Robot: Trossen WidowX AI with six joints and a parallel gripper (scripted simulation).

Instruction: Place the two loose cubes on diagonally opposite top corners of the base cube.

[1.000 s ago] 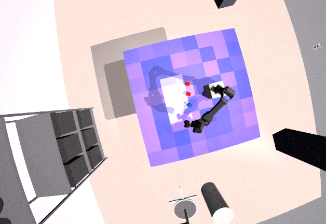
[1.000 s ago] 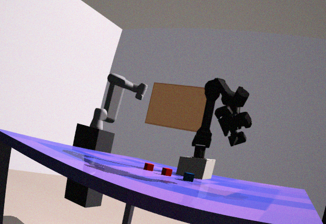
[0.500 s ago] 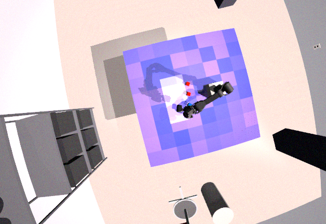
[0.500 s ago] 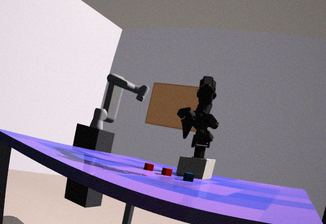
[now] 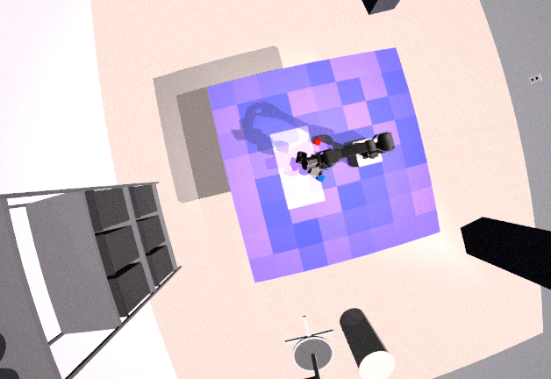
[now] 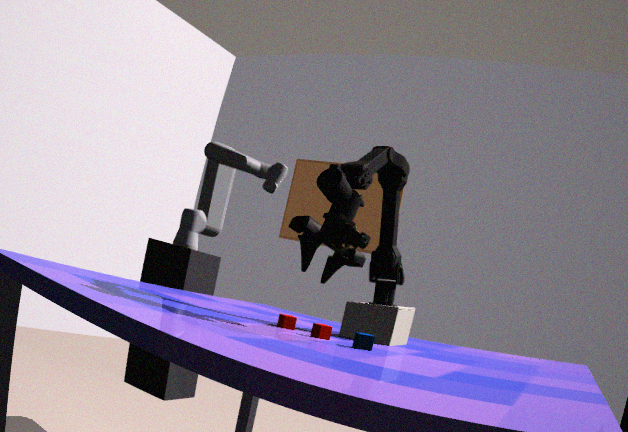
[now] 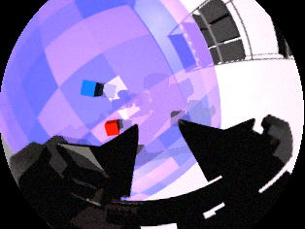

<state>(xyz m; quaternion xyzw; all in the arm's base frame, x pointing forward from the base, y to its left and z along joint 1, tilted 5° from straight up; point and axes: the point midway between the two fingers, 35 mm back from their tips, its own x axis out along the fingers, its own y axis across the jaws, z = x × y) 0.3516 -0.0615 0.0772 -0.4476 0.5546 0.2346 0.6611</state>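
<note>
The blue cube lies 6 cm behind my gripper tip, 12 cm to the left of it and 12 cm below it.
</note>
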